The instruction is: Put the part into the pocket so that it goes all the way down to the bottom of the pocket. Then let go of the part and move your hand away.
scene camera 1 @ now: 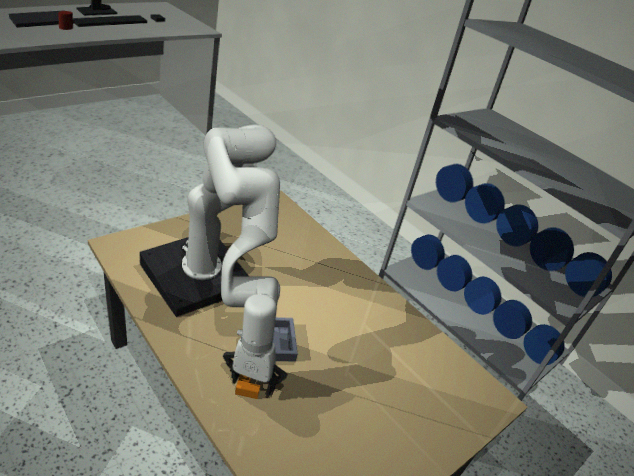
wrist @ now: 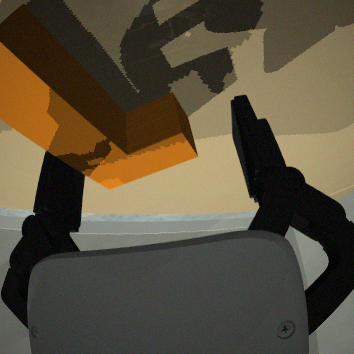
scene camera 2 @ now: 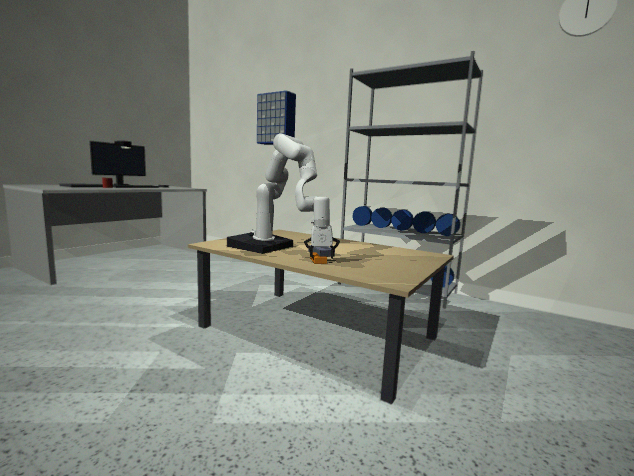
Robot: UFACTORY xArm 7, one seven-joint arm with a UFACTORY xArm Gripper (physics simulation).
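Places are measured from the arm's base along level axes (x ahead, y left, z up), in centimetres.
Where they show: gripper, fingertip midpoint: (scene camera 1: 252, 385) (wrist: 144, 135) (scene camera 2: 322, 258); arm's base at its link origin: (scene camera 1: 201, 265) (scene camera 2: 263, 238).
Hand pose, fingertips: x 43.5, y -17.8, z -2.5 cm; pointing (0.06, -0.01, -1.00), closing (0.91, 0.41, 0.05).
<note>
Things, the pixels of their top centre, and the offset from my fingertips. Level surfaces: height alone.
- orange L-shaped part at its top centre: (wrist: 87, 120) (scene camera 1: 251, 373) (scene camera 2: 318, 255) dx -2.7, dy +2.0, dz +0.8 cm
- grey-blue pocket block at its top centre: (scene camera 1: 280, 334) (scene camera 2: 321, 247) dx -7.5, dy +17.7, dz +1.4 cm
- wooden table at its surface level: dz -2.2 cm
The orange L-shaped part (scene camera 1: 247, 387) (scene camera 2: 320, 259) (wrist: 65, 125) is low at the table, under and in front of the gripper. My gripper (scene camera 1: 251, 386) (scene camera 2: 322, 255) (wrist: 144, 135) is open, low at the part, and holds nothing. In the wrist view the part's short leg reaches into the space between the fingers, apart from the right finger. The part hides the left fingertip, so contact there cannot be told. The grey-blue pocket block (scene camera 1: 285, 356) (scene camera 2: 322, 251) stands behind the gripper, apart from the part; the gripper hides some of it.
The wooden table (scene camera 1: 358, 435) (scene camera 2: 389, 274) carries the arm's black base (scene camera 1: 179, 302) (scene camera 2: 245, 242). A metal shelf rack (scene camera 1: 419, 163) (scene camera 2: 467, 153) with blue round items stands beyond the table. A desk (scene camera 1: 184, 33) (scene camera 2: 179, 189) stands farther off at the left.
</note>
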